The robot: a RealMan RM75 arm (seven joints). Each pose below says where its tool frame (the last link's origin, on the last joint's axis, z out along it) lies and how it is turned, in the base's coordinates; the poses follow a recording.
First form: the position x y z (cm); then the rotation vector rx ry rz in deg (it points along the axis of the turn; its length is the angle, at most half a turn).
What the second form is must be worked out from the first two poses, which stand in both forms.
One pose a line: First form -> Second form
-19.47 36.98 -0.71 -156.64 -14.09 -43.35 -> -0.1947 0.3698 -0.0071 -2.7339 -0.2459 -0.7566
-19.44 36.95 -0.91 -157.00 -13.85 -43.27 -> -0.1944 0.3695 -0.0091 -2.7402 -0.2417 -0.7552
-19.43 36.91 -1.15 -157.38 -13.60 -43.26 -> -0.1943 0.3691 -0.0115 -2.7468 -0.2374 -0.7550
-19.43 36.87 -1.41 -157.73 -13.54 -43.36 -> -0.1943 0.3687 -0.0141 -2.7529 -0.2363 -0.7568
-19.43 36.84 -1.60 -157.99 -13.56 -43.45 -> -0.1943 0.3684 -0.0160 -2.7574 -0.2367 -0.7583
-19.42 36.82 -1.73 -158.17 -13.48 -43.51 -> -0.1942 0.3682 -0.0173 -2.7606 -0.2353 -0.7594
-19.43 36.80 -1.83 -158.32 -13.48 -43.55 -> -0.1943 0.3680 -0.0183 -2.7632 -0.2353 -0.7601
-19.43 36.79 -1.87 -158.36 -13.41 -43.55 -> -0.1943 0.3679 -0.0187 -2.7639 -0.2340 -0.7601
